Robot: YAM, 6 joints.
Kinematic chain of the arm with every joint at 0, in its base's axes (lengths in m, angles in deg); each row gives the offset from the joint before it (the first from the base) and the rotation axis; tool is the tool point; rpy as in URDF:
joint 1: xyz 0 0 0.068 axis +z
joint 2: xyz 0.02 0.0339 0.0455 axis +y
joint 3: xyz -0.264 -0.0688 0 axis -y
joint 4: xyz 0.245 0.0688 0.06 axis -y
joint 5: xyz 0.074 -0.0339 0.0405 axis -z
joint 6: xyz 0.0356 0 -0.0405 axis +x
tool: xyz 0 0 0 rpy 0 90 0
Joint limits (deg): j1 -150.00..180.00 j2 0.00..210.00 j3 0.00..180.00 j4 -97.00..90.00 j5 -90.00..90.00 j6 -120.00..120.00
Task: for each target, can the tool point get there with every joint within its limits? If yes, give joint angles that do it. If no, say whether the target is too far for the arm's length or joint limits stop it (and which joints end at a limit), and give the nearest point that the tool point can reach.
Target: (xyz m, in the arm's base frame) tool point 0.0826 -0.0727 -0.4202
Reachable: no: joint limits stop it (at a limit: joint 2) | nearest point 0.0980 -0.0863 -0.3606 | short by 0.063 m
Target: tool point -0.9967 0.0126 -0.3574
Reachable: no: too far | nearest point -0.5837 0.0074 -0.1583 | short by 0.459 m
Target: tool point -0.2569 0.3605 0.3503
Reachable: yes | joints 121.44 112.47 85.29 61.51 -61.15 37.06
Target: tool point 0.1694 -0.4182 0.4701
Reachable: yes | joints -64.11 129.75 162.55 -51.33 58.19 49.99
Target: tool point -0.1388 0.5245 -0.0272
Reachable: yes | joints 104.52 164.46 100.06 55.77 -4.64 -88.42
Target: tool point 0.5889 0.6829 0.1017
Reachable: no: too far | nearest point 0.4217 0.4891 0.1051 | short by 0.256 m
